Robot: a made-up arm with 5 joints.
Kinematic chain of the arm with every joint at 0, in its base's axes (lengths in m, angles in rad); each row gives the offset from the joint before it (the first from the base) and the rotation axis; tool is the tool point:
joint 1: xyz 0 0 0.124 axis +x
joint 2: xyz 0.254 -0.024 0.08 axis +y
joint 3: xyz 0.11 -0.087 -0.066 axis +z
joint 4: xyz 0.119 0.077 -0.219 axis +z
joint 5: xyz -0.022 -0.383 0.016 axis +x
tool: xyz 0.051 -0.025 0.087
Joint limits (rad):
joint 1: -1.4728..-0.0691
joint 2: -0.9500..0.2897
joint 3: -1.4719..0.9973
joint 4: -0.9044..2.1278
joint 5: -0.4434..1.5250
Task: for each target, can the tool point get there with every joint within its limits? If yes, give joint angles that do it. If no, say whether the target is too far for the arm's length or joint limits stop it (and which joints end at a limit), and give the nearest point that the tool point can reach.
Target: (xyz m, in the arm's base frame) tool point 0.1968 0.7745 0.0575
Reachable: no: joint limits stop it (at a limit: joint 1, joint 2, joint 3, joint 4) | nearest point 0.2727 0.4839 -0.0772 | short by 0.329 m
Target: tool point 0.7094 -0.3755 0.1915
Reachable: yes | joints -0.3453 -0.1334 0.3459 0.1479 0.4721
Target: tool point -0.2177 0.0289 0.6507
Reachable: no: joint limits stop it (at a limit: joint 1, joint 2, joint 3) | nearest point -0.0302 -0.1209 0.5316 | short by 0.268 m
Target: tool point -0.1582 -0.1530 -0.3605
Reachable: no: joint limits stop it (at a limit: joint 1, joint 3, joint 5) | nearest point 0.0235 -0.1675 -0.1058 | short by 0.313 m
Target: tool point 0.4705 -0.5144 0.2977
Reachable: yes | joints -0.3552 -0.7744 -0.5879 0.1600 0.7192
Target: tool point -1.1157 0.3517 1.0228
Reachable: no: too far | nearest point -0.0503 -0.1330 0.5087 | short by 1.278 m
